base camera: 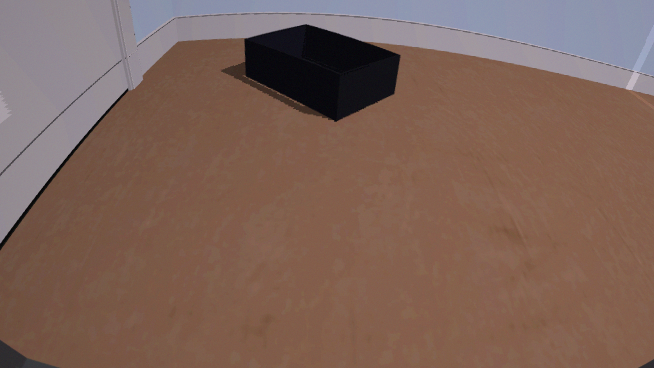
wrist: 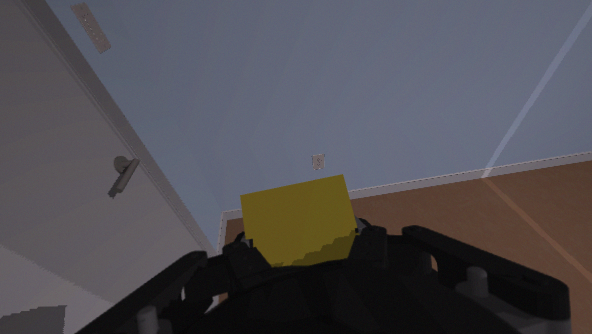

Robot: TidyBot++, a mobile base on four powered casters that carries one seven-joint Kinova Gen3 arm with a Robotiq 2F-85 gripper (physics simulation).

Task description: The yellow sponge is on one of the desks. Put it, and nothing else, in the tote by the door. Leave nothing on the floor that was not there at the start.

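Frame: origin at the arm's base, x up, y ahead, z left, level; centimetres.
Seen in the pictures: gripper, between the fingertips: [wrist: 302,231].
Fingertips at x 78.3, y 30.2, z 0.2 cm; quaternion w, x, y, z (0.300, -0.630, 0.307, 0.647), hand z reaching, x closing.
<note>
Pixels of each thing's middle, then the offset from my fingertips to it. "pt": a spot on its surface instead. Level surfaces: height alone.
- yellow sponge, middle of its body: [wrist: 309,269] dx +0.1, dy -2.8, dz -0.2 cm
- black tote, middle of its body: [base camera: 318,63] dx -112.9, dy +56.3, dz +2.7 cm
- lever handle, a spot on its surface: [wrist: 125,175] pt dx -24.7, dy +39.4, dz +45.4 cm
- small wall outlet, middle of its body: [wrist: 318,161] dx -77.9, dy +94.6, dz -14.3 cm
- Brown floor, height of its surface: dx -117.9 cm
The yellow sponge [wrist: 300,220] is held between the two fingertips in the wrist view, its broad face toward the camera. My gripper [wrist: 302,231] is shut on it. The black tote [base camera: 367,92] stands upright on the floor in the base view, a little left of the middle and toward the far wall. Its top is open; the part of its inside that shows is dark, and its bottom is hard to make out. The tote does not show in the wrist view, and the gripper does not show in the base view.
A pale door [base camera: 55,65] [wrist: 65,150] with a lever handle [wrist: 125,175] is at the left. A blue wall [base camera: 450,20] [wrist: 300,75] with a white baseboard [base camera: 475,47] runs behind the tote. A small wall outlet [wrist: 318,161] shows above the sponge. Brown floor [base camera: 350,225] lies before the tote.
</note>
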